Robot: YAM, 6 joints.
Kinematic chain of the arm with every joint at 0, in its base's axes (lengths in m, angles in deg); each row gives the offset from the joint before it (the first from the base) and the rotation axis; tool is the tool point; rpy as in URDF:
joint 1: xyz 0 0 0.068 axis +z
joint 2: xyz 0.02 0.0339 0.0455 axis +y
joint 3: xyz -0.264 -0.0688 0 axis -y
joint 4: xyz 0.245 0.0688 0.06 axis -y
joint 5: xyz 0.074 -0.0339 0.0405 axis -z
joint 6: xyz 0.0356 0 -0.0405 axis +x
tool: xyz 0 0 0 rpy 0 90 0
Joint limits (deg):
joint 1: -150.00..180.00
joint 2: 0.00..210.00
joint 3: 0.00..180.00
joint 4: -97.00..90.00
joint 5: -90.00..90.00
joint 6: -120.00..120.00
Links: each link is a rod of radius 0.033 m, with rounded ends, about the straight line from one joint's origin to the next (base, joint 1, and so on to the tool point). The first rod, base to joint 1, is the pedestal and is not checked.
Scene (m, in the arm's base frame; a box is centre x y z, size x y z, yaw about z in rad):
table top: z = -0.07
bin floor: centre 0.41 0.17 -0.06 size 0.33 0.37 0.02 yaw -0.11
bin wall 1: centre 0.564 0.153 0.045 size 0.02 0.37 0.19 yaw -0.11
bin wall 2: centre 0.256 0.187 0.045 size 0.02 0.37 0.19 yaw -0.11
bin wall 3: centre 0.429 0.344 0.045 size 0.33 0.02 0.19 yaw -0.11
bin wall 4: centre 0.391 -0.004 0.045 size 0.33 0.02 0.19 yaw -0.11
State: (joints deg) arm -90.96 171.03 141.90 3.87 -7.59 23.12
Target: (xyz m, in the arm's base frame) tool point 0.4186 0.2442 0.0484
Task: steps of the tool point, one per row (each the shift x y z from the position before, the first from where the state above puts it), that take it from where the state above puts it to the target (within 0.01 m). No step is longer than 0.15 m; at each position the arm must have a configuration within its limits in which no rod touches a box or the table.
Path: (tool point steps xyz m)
1: 0.1432 0.0207 0.0294
2: 0.1323 0.0554 0.0287
3: 0.1124 0.0857 0.0280
4: 0.0858 0.1092 0.0270
5: 0.0543 0.1245 0.0256
6: 0.0206 0.1307 0.0240
7: -0.0128 0.1276 0.0225
8: -0.0431 0.1160 0.0204
9: -0.0684 0.0972 0.0183
10: 0.0110 0.0061 -0.1094
11: -0.0110 -0.0061 -0.1073

